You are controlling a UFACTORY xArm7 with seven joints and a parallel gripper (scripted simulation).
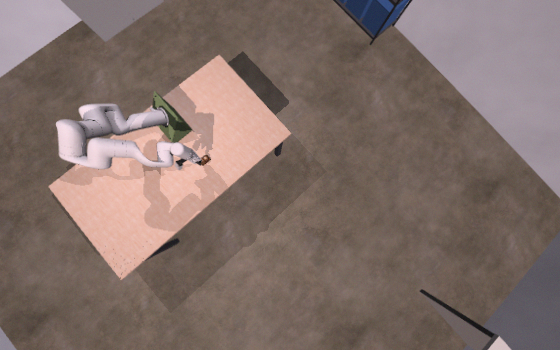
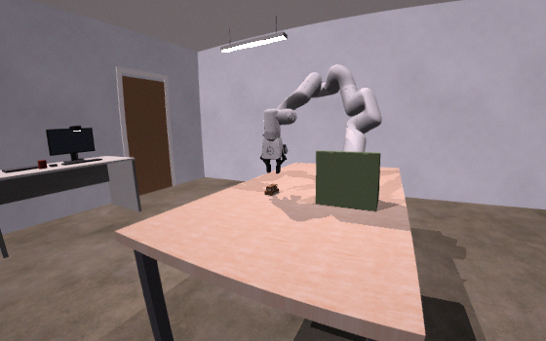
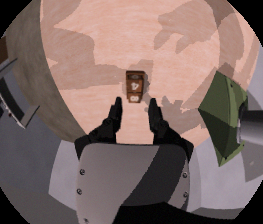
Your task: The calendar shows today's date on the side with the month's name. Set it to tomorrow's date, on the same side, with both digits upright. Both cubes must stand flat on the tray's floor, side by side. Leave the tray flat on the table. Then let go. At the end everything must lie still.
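Now: the digit cube 90 mm below my hand. From my hand the other things lie so: tray: 20 mm to the left, 110 mm below; then calendar cube: 30 mm to the left, 90 mm below.
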